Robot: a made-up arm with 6 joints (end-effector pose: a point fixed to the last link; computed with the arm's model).
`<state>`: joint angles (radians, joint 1 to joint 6).
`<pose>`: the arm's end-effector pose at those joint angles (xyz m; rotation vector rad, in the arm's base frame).
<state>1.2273 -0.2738 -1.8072 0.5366 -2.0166 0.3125</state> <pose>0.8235 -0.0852 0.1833 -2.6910 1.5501 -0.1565</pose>
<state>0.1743 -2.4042 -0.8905 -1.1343 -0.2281 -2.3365</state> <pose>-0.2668 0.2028 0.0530 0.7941 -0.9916 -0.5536</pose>
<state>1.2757 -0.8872 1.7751 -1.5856 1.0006 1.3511</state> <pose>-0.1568 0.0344 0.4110 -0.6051 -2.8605 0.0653</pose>
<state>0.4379 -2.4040 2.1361 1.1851 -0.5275 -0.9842</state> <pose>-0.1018 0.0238 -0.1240 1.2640 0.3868 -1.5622</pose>
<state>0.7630 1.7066 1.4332 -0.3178 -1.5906 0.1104</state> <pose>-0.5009 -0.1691 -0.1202 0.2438 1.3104 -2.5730</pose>
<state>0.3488 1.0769 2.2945 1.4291 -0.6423 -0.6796</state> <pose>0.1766 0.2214 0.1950 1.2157 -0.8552 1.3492</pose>
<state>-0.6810 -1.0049 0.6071 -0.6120 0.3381 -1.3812</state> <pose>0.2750 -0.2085 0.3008 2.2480 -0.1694 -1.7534</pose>
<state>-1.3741 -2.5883 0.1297 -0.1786 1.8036 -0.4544</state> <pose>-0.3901 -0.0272 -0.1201 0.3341 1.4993 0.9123</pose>
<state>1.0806 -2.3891 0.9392 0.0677 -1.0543 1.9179</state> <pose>-0.0860 0.5193 0.5053 -0.9631 -0.7510 2.3851</pose>
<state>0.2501 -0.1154 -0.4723 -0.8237 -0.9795 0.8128</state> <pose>0.3836 0.3442 -0.2967 0.7230 0.9583 1.4194</pose>
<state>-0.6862 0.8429 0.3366 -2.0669 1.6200 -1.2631</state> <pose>0.3413 0.2457 -0.0720 -0.7587 -0.4640 2.4478</pose>
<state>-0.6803 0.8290 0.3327 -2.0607 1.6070 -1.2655</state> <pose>0.3454 0.2421 -0.0698 -0.7876 -0.4747 2.4401</pose>
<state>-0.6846 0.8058 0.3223 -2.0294 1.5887 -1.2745</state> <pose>0.3502 0.2390 -0.0634 -0.8356 -0.5052 2.4362</pose>
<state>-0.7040 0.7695 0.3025 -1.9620 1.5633 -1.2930</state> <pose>0.3556 0.2363 -0.0509 -0.9109 -0.5634 2.4360</pose>
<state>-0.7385 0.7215 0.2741 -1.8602 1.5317 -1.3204</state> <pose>0.3611 0.2335 -0.0331 -1.0127 -0.6454 2.4358</pose>
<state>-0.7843 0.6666 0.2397 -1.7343 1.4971 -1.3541</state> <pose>0.3658 0.2299 -0.0123 -1.1329 -0.7392 2.4313</pose>
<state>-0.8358 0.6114 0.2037 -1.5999 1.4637 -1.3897</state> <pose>0.3691 0.2253 0.0084 -1.2584 -0.8293 2.4207</pose>
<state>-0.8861 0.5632 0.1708 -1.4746 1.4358 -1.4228</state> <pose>0.3711 0.2203 0.0259 -1.3723 -0.9027 2.4063</pose>
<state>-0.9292 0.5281 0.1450 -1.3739 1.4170 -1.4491</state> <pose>0.3716 0.2164 0.0384 -1.4594 -0.9536 2.3930</pose>
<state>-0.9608 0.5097 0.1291 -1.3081 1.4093 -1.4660</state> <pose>0.3710 0.2148 0.0456 -1.5095 -0.9825 2.3852</pose>
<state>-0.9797 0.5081 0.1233 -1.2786 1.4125 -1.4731</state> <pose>0.3694 0.2160 0.0478 -1.5214 -0.9936 2.3852</pose>
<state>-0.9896 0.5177 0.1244 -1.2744 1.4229 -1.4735</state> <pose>0.3671 0.2192 0.0471 -1.5070 -0.9941 2.3910</pose>
